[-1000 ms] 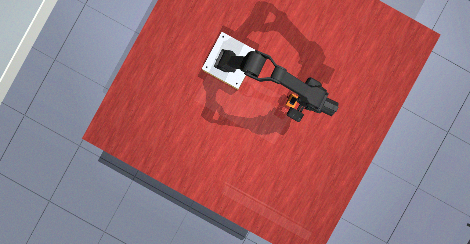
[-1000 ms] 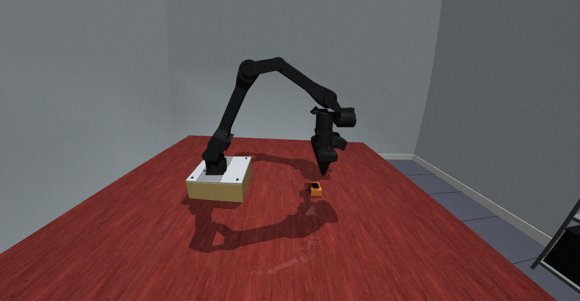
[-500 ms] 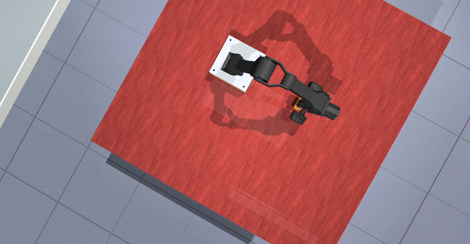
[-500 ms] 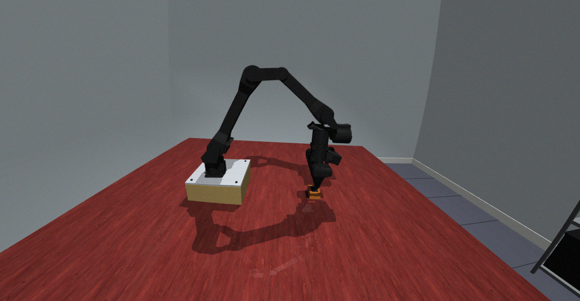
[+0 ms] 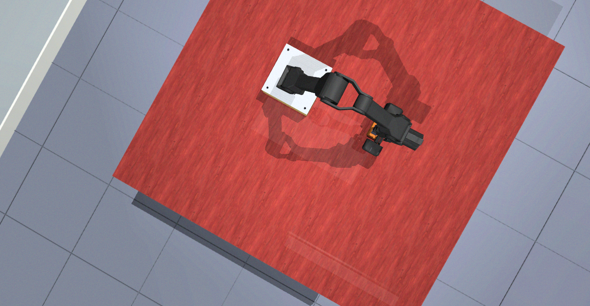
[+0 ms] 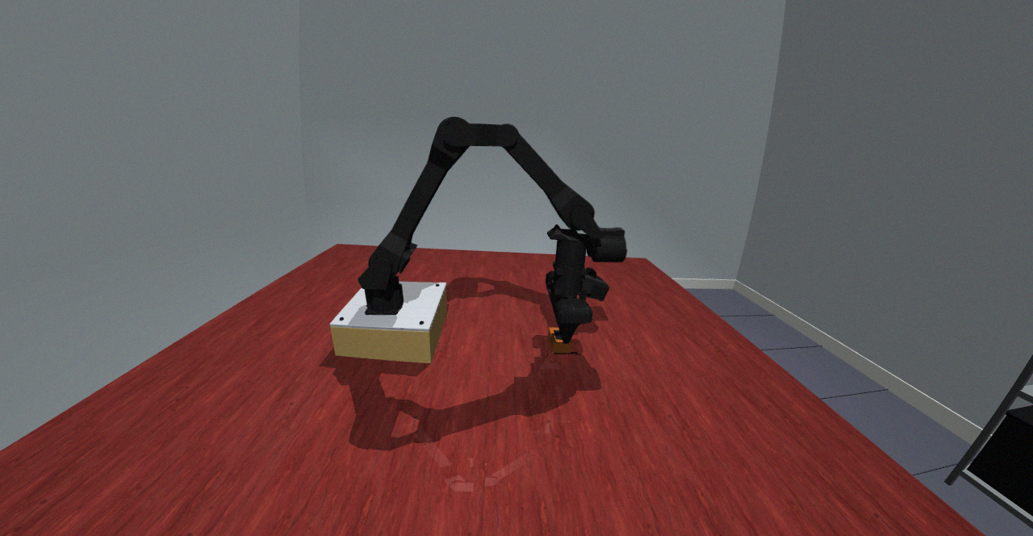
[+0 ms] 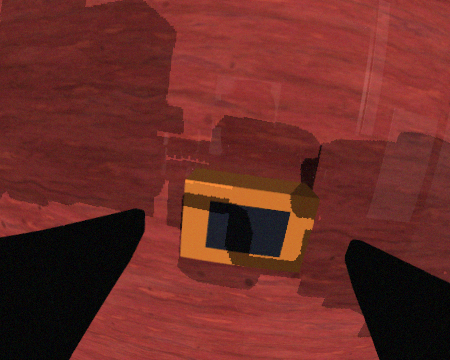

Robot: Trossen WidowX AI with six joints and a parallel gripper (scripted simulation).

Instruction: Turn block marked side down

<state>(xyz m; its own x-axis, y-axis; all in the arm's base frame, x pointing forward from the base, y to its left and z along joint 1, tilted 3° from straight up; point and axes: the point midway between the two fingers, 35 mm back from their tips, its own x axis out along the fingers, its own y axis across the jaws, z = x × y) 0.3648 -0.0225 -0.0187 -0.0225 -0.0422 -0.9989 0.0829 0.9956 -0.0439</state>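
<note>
Right now my gripper tip is 20 mm above the orange block.
</note>
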